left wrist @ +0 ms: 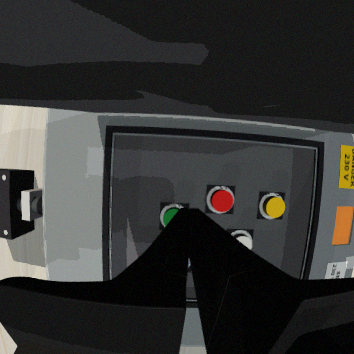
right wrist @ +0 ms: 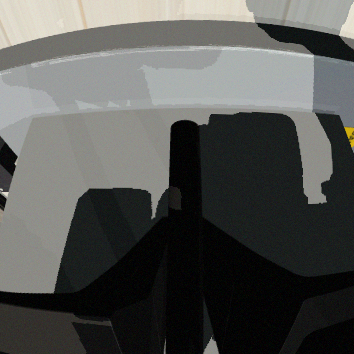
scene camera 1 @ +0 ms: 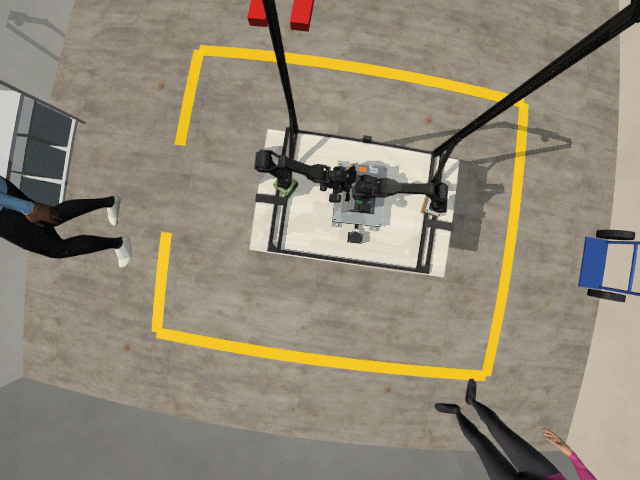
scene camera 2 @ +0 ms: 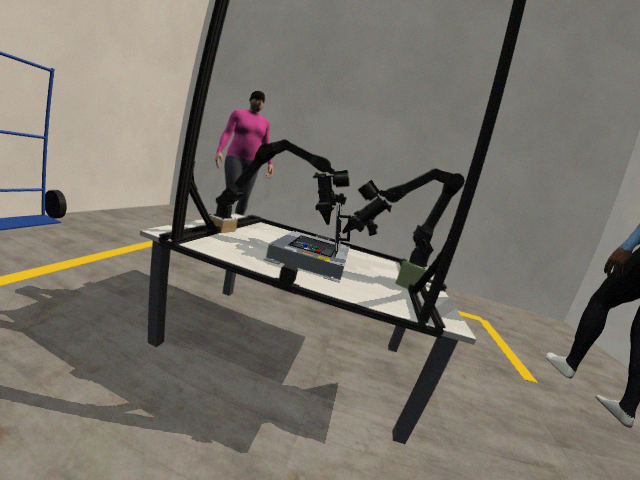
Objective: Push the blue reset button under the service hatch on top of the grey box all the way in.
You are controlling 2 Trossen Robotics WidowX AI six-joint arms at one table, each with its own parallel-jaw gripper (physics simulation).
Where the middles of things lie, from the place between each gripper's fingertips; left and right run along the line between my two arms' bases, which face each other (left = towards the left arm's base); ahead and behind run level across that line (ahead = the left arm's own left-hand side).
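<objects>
Service hatch point(left wrist: 284, 69): my right hand is right at it. Going by its middle, the service hatch is nearer to my right hand than to my left gripper.
My left gripper is 10 mm above the service hatch, 30 mm past it and 70 mm to the left of it.
</objects>
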